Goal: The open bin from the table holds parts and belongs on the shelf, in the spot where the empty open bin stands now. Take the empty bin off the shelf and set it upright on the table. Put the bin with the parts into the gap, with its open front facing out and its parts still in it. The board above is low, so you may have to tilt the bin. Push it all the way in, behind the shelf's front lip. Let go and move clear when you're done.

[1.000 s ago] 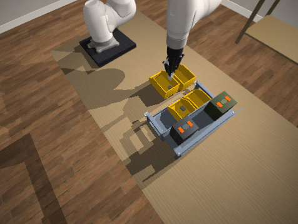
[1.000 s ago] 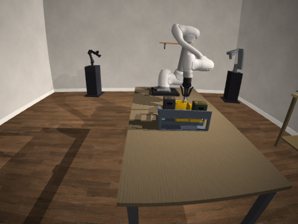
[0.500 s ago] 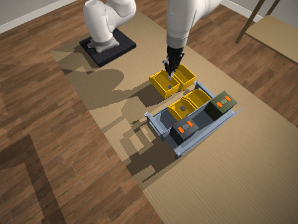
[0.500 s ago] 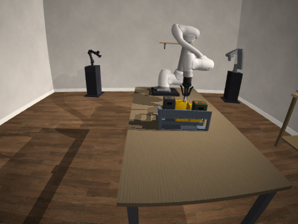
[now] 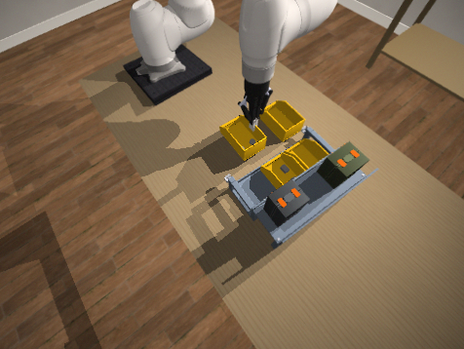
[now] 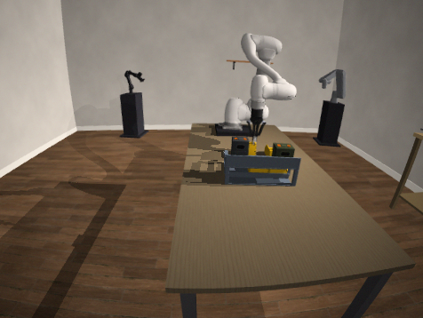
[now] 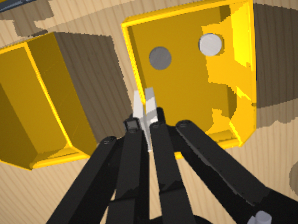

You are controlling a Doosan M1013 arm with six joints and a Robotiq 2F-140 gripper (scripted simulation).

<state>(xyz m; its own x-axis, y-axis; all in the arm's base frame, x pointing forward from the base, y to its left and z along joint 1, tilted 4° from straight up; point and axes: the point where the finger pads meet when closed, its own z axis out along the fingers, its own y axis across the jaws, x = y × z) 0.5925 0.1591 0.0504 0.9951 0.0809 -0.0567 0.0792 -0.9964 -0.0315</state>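
Now: the shelf lip 130 mm ahead of my hand and 100 mm below it. From my hand the other things lie so: dark grey box 320 mm ahead, 100 mm to the right, 50 mm above; then green box 310 mm ahead, 130 mm to the left, 40 mm above.
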